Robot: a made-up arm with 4 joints.
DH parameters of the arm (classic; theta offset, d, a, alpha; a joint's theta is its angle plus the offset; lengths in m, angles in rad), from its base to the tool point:
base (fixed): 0 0.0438 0 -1.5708
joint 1: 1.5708 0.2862 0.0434 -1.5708
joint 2: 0 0.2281 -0.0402 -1.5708
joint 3: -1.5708 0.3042 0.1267 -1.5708
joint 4: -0.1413 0 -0.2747 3.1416
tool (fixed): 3.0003 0.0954 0 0
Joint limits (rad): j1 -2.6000..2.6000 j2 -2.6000..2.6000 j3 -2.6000..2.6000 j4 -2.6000..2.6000
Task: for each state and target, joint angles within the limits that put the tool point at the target. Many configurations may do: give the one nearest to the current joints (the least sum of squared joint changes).
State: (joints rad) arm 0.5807 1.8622 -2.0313 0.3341
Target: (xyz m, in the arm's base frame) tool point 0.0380 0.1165 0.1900
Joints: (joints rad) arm 1.0480 1.0397 -1.3665 -0.1906
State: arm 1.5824 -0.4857 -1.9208 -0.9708
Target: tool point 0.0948 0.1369 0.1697
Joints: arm 1.6027 -0.6809 -1.5949 -1.5523
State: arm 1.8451 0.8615 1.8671 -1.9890
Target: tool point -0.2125 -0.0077 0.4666
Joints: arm 1.5996 0.4685 1.3090 -2.5329
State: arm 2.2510 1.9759 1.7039 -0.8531
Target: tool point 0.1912 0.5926 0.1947
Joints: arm 2.3579 2.1881 1.0525 -0.1109
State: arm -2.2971 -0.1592 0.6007 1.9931
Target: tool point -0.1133 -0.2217 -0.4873
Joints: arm -1.5429 0.1631 0.2602 2.3542
